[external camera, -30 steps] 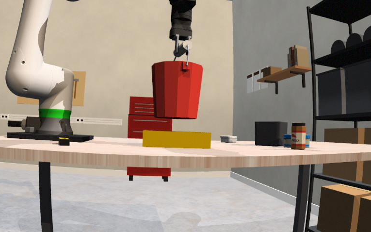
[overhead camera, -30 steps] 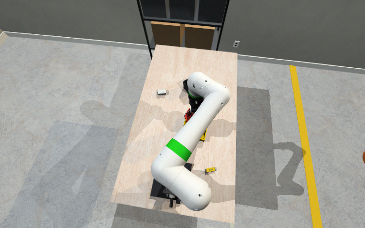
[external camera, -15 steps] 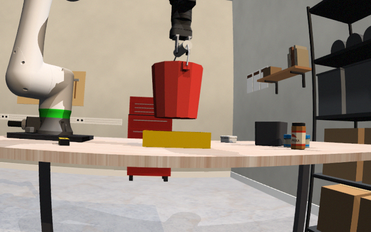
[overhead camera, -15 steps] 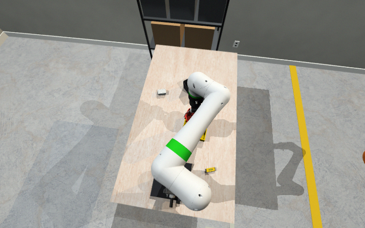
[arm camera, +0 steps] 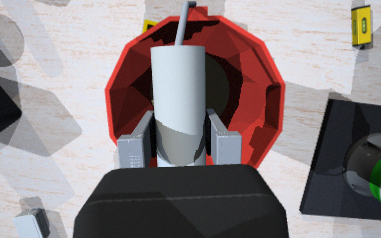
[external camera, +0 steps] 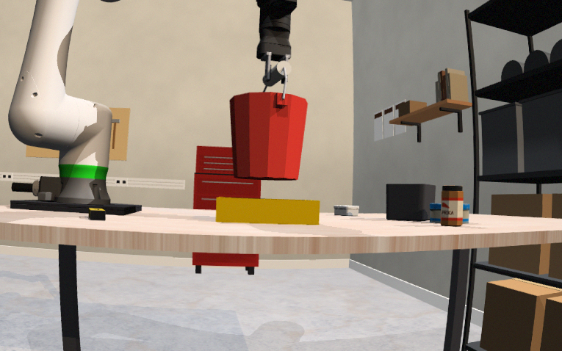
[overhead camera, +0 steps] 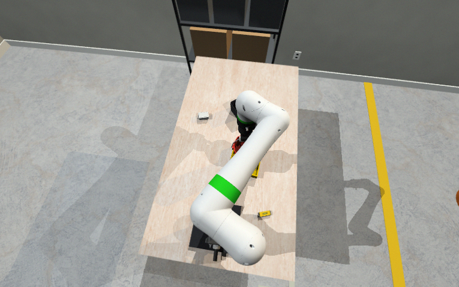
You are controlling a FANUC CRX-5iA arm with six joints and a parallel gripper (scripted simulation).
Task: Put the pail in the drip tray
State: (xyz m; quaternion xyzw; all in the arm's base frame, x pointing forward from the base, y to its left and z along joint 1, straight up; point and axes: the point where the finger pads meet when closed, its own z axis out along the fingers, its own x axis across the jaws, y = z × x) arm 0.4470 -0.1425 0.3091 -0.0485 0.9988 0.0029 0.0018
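My gripper is now 1 cm past the red pail and 9 cm above it. From my hand the other things lie so: small grey block 32 cm ahead, 34 cm to the left, 31 cm below; spice jar 34 cm ahead, 18 cm to the right, 29 cm below; yellow drip tray 2 cm behind, 31 cm below.
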